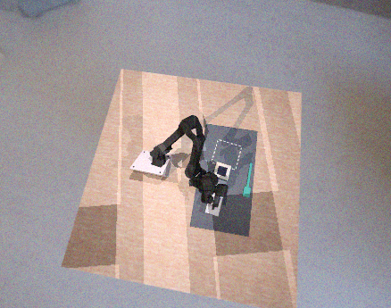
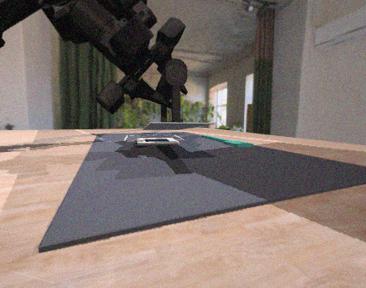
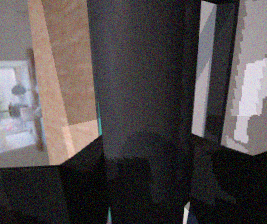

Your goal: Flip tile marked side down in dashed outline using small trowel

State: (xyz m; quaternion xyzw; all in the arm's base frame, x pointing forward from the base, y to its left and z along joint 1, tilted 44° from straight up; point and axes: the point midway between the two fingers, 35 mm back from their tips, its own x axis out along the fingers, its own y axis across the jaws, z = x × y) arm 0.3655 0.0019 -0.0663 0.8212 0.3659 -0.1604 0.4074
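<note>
Right now my gripper tip is 11 cm to the right of the grey mat and 11 cm above it. The rest, counted from my gripper tip: teal trowel 14 cm ahead, 11 cm to the left, 9 cm below; square tile 3 cm behind, 13 cm to the left, 9 cm below.
</note>
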